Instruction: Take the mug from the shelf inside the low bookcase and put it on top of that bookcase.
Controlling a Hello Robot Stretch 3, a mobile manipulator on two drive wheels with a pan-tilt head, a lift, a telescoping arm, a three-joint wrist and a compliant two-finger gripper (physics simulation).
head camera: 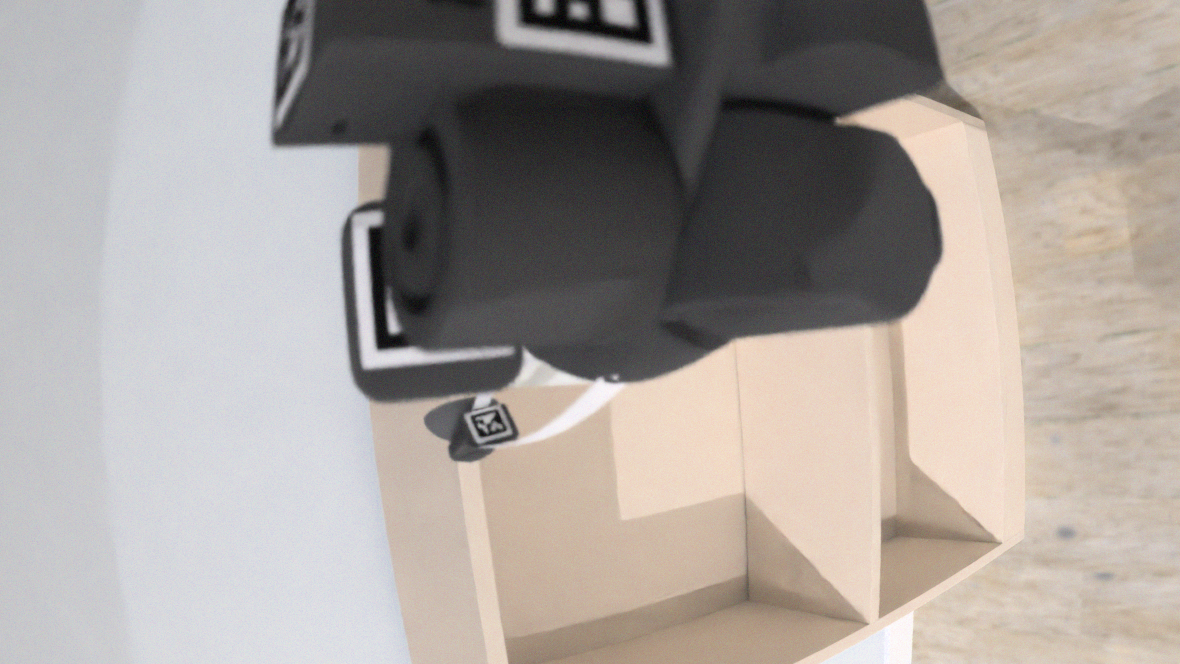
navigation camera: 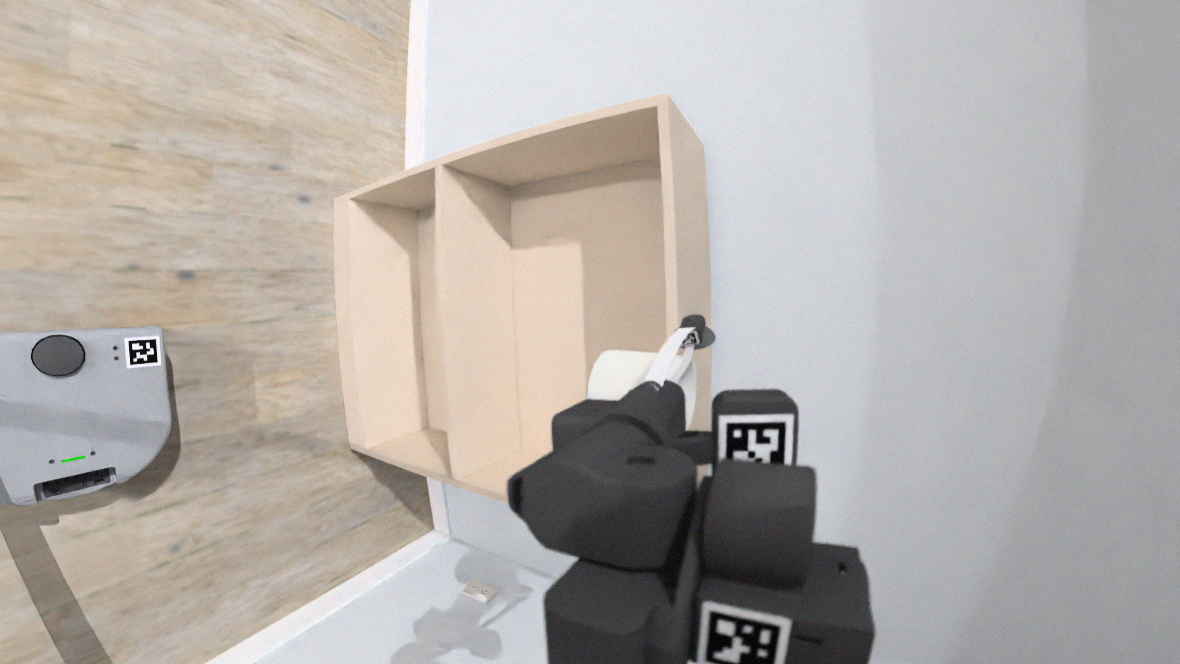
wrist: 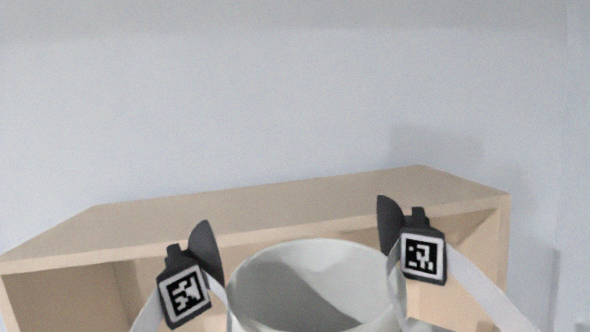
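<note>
A white mug is held upright between the fingers of my gripper, which is shut on it. In the wrist view the mug's open rim faces up and overlaps the front edge of the low bookcase's top board. The light wood bookcase has its top surface showing beyond the fingers in the wrist view. The mug and fingers are at the front side of the bookcase, near the height of its top. In the head view the wrist hides most of the mug and one finger.
Inside the bookcase, a middle shelf divides two compartments. A pale wall stands behind it. The robot's grey base is on the wooden floor. A wall outlet is beside the bookcase.
</note>
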